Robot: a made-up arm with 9 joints. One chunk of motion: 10 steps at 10 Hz.
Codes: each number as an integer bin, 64 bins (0 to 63) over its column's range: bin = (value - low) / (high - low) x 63, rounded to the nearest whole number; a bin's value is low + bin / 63 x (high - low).
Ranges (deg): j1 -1.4..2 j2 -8.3..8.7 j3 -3.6..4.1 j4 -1.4..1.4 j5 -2.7..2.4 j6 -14..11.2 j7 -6.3..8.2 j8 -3.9..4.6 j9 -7.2..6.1
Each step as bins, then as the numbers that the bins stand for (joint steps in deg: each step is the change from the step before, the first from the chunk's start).
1 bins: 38 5 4 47 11 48 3 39 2
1 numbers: 0.651 -6.951 -3.111 0.689 -1.810 5.200 -5.610 1.362 -6.778
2 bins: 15 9 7 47 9 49 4 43 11
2 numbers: -0.590 -5.871 -2.744 0.689 -1.971 5.600 -5.379 1.902 -4.878
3 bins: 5 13 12 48 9 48 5 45 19
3 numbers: -1.130 -4.792 -2.133 0.733 -1.971 5.200 -5.149 2.171 -3.189
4 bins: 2 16 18 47 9 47 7 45 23
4 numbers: -1.292 -3.983 -1.400 0.689 -1.971 4.800 -4.689 2.171 -2.344
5 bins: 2 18 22 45 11 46 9 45 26
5 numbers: -1.292 -3.443 -0.911 0.600 -1.810 4.400 -4.229 2.171 -1.711
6 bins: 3 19 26 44 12 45 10 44 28
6 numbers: -1.238 -3.173 -0.422 0.556 -1.729 4.000 -3.998 2.037 -1.289
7 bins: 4 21 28 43 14 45 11 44 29
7 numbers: -1.184 -2.633 -0.178 0.511 -1.567 4.000 -3.768 2.037 -1.078
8 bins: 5 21 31 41 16 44 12 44 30
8 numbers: -1.130 -2.633 0.189 0.422 -1.405 3.600 -3.538 2.037 -0.867
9 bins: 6 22 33 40 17 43 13 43 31
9 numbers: -1.076 -2.363 0.433 0.378 -1.324 3.200 -3.308 1.902 -0.656
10 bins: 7 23 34 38 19 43 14 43 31
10 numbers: -1.022 -2.094 0.556 0.289 -1.162 3.200 -3.078 1.902 -0.656
